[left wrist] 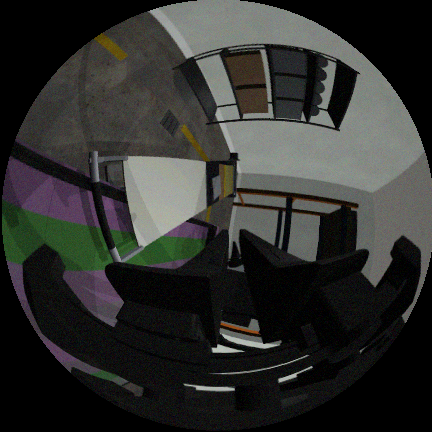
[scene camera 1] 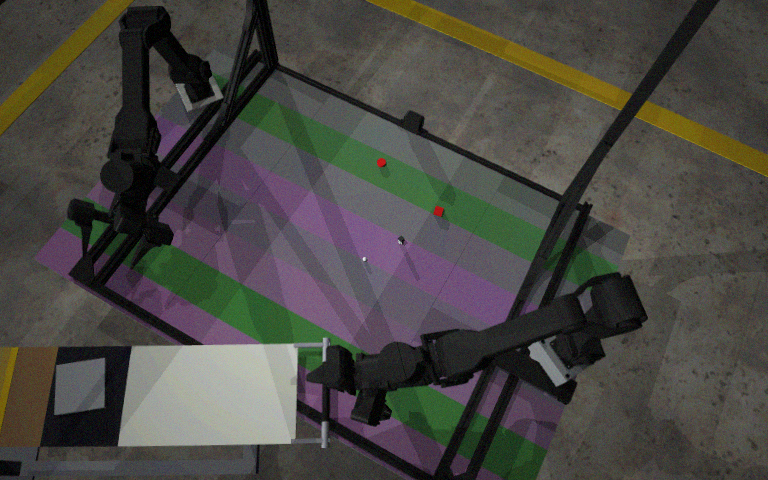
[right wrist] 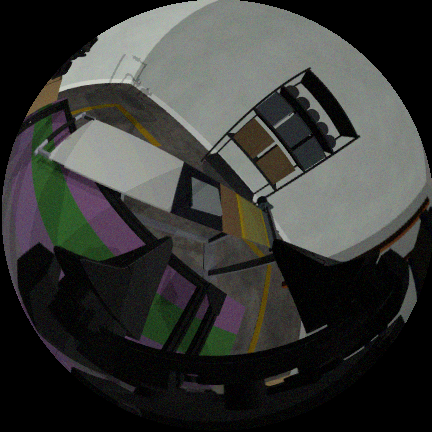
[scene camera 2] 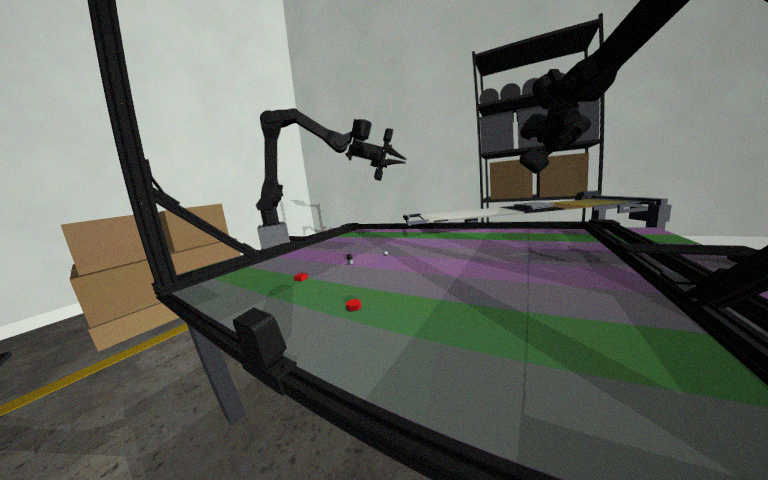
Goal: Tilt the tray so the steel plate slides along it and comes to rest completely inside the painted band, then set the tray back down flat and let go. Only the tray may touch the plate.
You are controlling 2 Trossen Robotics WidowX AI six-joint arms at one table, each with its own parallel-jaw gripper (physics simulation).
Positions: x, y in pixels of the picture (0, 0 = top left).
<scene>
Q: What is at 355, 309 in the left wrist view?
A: My left gripper.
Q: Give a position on a steel plate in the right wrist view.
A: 204, 197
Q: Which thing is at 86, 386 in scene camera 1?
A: A steel plate.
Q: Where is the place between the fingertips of my right gripper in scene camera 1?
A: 107, 263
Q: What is my right gripper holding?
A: Nothing.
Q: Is my right gripper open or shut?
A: Open.
</scene>
